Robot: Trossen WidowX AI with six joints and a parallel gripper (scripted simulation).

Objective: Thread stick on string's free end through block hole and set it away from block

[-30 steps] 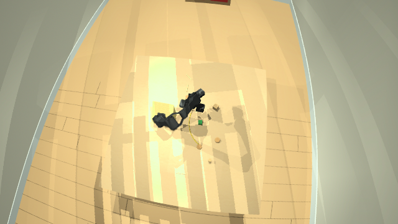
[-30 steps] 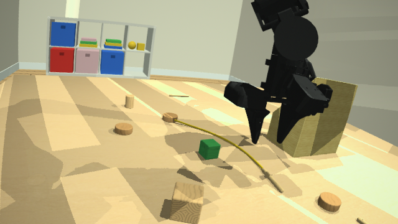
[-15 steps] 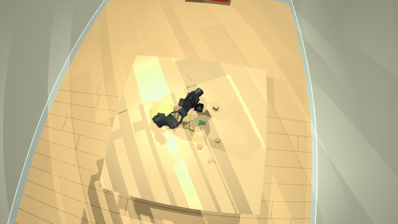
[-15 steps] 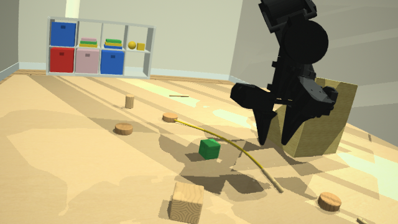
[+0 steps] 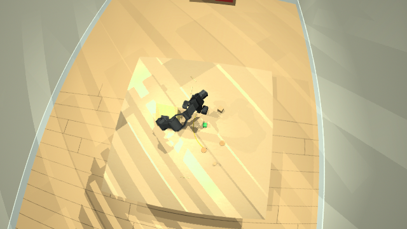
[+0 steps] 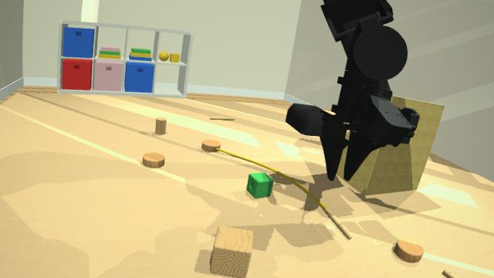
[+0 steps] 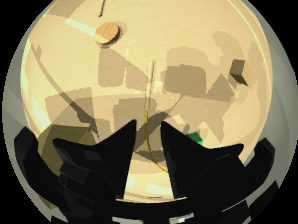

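My gripper tip is 8 cm short of the green cube, 8 cm to the left of it and 4 cm above it. Round my gripper tip: wooden block (19 cm ahead, 7 cm to the left, 4 cm below); peg (20 cm ahead, 37 cm to the right, 4 cm below); round wooden button (11 cm ahead, 27 cm to the right, 5 cm below).
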